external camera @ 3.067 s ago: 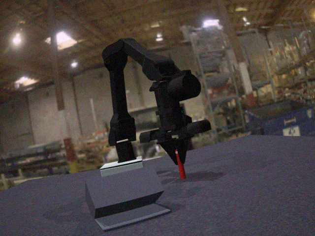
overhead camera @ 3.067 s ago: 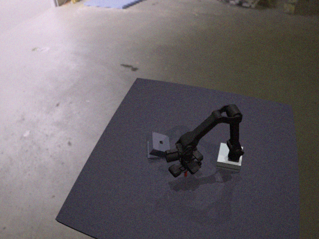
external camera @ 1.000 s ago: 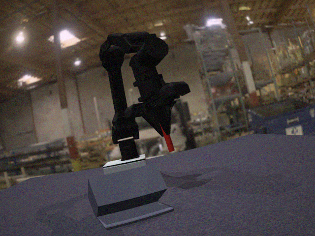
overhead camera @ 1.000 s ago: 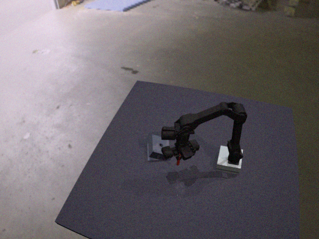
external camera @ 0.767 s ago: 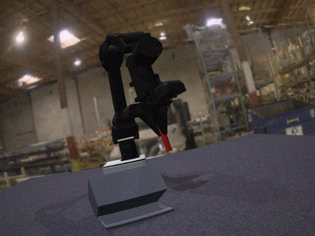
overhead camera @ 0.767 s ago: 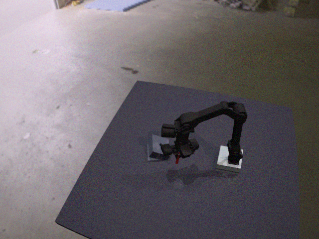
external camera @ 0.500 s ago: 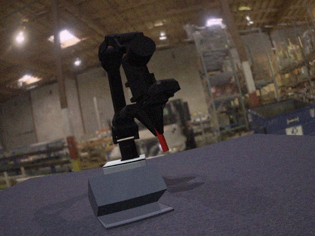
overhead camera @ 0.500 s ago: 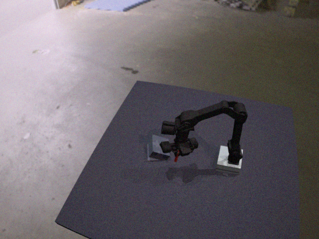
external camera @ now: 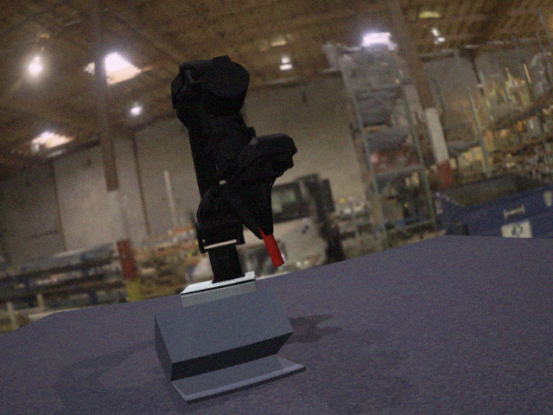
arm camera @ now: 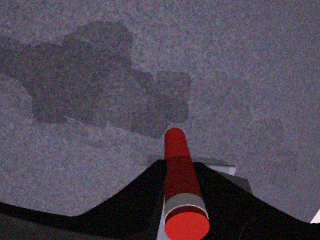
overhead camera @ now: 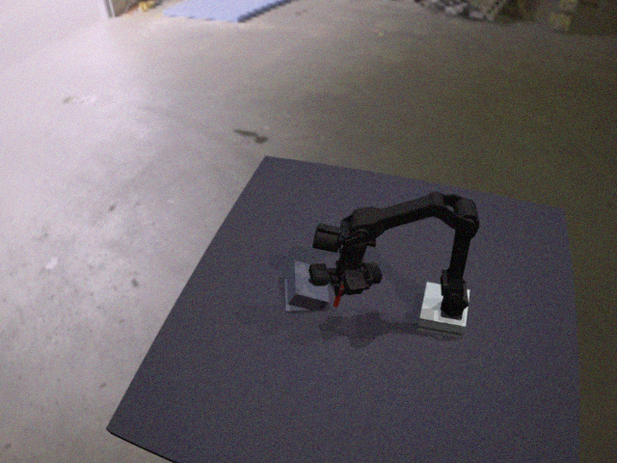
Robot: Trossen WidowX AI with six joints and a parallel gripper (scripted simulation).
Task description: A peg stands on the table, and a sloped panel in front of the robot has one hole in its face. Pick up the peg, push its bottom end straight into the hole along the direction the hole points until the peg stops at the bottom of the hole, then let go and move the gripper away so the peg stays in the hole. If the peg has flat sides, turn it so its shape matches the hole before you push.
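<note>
My gripper tip is now 120 mm short of the sloped panel, 80 mm to the left of it and 100 mm above it. Round my gripper tip: red peg 20 mm above; then thin base plate 130 mm ahead, 80 mm to the right, 140 mm below.
</note>
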